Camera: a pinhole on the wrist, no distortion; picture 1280 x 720 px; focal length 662.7 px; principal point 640.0 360.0 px. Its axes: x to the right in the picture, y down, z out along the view. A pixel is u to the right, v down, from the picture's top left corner.
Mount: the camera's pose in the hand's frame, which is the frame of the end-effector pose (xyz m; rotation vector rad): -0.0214 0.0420 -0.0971 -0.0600 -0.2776 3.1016
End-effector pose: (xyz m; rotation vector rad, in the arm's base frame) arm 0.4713 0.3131 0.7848 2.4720 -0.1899 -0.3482
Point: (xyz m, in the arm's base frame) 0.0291 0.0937 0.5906
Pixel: 1034 203
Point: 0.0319 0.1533 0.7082
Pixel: 1237 149
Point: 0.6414 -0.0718 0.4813
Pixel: 149 124
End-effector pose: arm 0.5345 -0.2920 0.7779 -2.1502 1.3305 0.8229
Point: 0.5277 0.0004 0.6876
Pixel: 781 508
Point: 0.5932 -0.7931 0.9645
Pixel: behind the camera
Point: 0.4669 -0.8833 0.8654
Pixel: behind the camera
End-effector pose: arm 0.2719 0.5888 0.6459 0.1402 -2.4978 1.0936
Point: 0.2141 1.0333 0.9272
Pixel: behind the camera
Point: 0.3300 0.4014 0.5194
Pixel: 818 464
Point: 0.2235 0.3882 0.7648
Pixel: outside the picture
